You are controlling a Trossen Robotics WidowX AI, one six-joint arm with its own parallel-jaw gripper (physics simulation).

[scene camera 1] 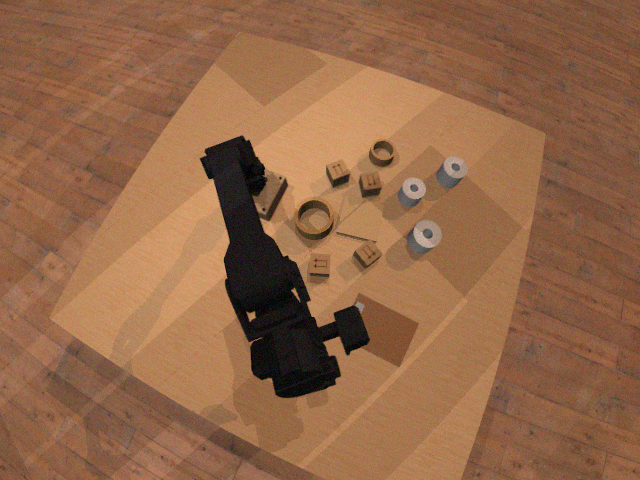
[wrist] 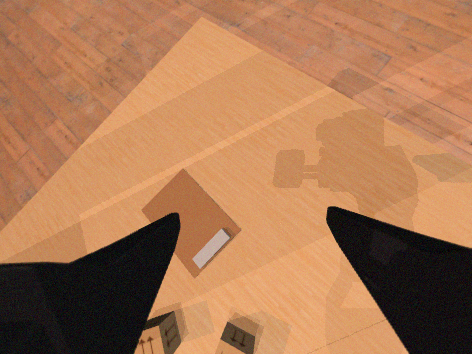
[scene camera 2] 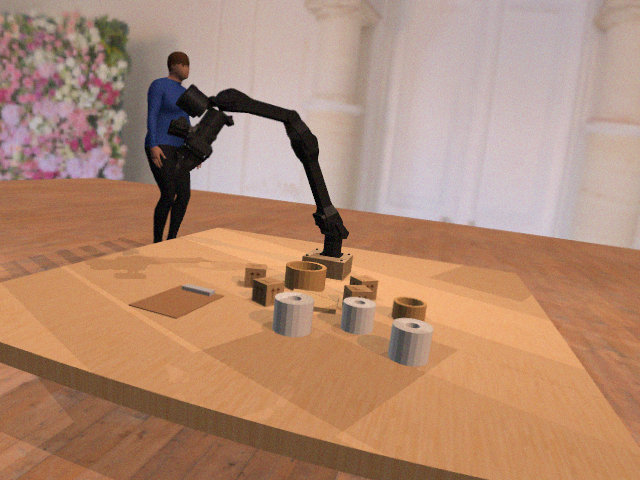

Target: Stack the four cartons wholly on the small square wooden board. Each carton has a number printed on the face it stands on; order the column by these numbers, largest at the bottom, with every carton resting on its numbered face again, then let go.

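Pixels of known places: gripper, fingertip midpoint: (wrist: 253,216) (scene camera 2: 175,178); arm's base, link origin: (scene camera 1: 253,183) (scene camera 2: 331,254).
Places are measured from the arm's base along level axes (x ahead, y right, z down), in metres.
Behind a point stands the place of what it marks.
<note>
Four small brown cartons with arrow marks stand apart on the table: two near the clipboard, one (scene camera 1: 320,265) @(x 0.282, y 0.141, z 0.003 m) (scene camera 2: 255,274) @(x 0.304, y 0.126, z 0.019 m) (wrist: 239,338) @(x 0.286, y 0.162, z 0.029 m) and another (scene camera 1: 367,254) @(x 0.386, y 0.062, z 0.003 m) (scene camera 2: 267,291) @(x 0.422, y 0.042, z 0.018 m) (wrist: 171,332) @(x 0.375, y 0.078, z 0.033 m); two on the far side of the board, one (scene camera 1: 338,173) (scene camera 2: 363,285) and another (scene camera 1: 370,184) @(x 0.317, y -0.139, z 0.003 m) (scene camera 2: 358,292) @(x 0.342, y -0.157, z 0.005 m). Their undersides and numbers are hidden. The small square board (scene camera 1: 359,222) @(x 0.330, y -0.031, z 0.045 m) (scene camera 2: 324,303) @(x 0.351, y -0.080, z 0.045 m), table-coloured with a dark edge, lies bare among them. My gripper (scene camera 2: 181,161) (wrist: 253,216) @(x 0.379, y 0.335, z -0.213 m) is open and empty, high above the table; in scene camera 1 the arm hides its fingers.
A large wooden ring (scene camera 1: 315,236) @(x 0.233, y 0.068, z 0.020 m) (scene camera 2: 305,279) @(x 0.259, y 0.001, z 0.021 m) stands beside the board, towards my base (scene camera 1: 271,193) @(x 0.064, y 0.007, z 0.000 m) (scene camera 2: 338,266) @(x 0.078, y -0.044, z 0.015 m). A smaller ring (scene camera 1: 382,163) @(x 0.323, y -0.242, z 0.036 m) (scene camera 2: 408,311) @(x 0.349, y -0.280, z 0.027 m) and three white rolls (scene camera 1: 423,239) @(x 0.511, y -0.036, z -0.012 m) (scene camera 2: 293,316) @(x 0.555, y -0.070, z 0.013 m) stand beyond. A brown clipboard (scene camera 1: 395,335) @(x 0.545, y 0.227, z 0.055 m) (scene camera 2: 170,303) @(x 0.530, y 0.231, z 0.055 m) (wrist: 187,205) @(x 0.519, y 0.250, z 0.055 m) with a grey clip lies nearby.
</note>
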